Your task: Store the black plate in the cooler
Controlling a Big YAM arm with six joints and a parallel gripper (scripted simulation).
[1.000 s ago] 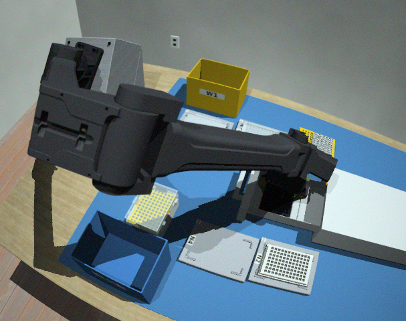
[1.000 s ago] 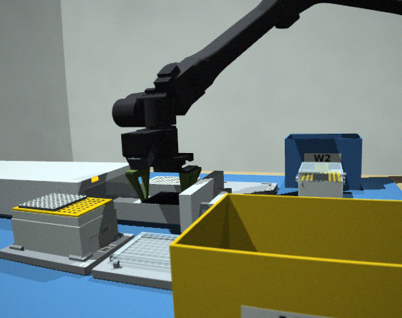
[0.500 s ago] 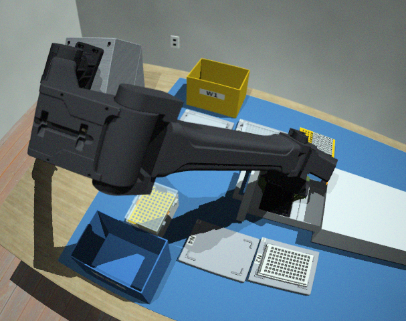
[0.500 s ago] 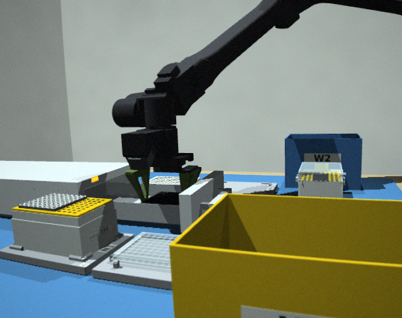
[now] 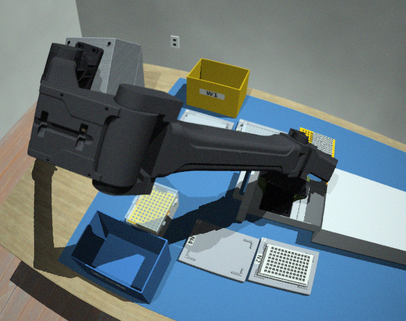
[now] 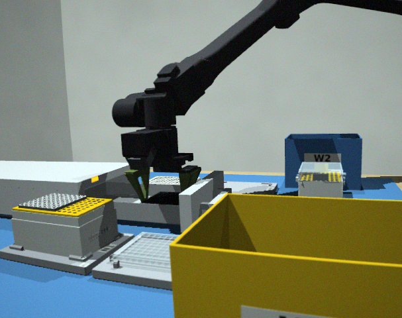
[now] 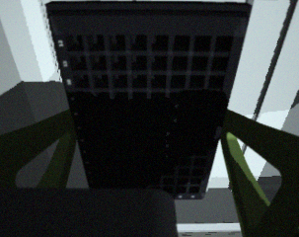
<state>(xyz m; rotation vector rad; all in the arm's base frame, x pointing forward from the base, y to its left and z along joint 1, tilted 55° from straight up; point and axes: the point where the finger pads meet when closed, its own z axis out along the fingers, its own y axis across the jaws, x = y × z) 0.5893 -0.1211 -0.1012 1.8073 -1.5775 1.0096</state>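
Now: the black plate right at my hand. Also, from my hand: yellow-topped block (18 cm to the left, 6 cm ahead, 3 cm above); cooler CD (18 cm ahead, 1 cm above); cooler drawer (4 cm ahead).
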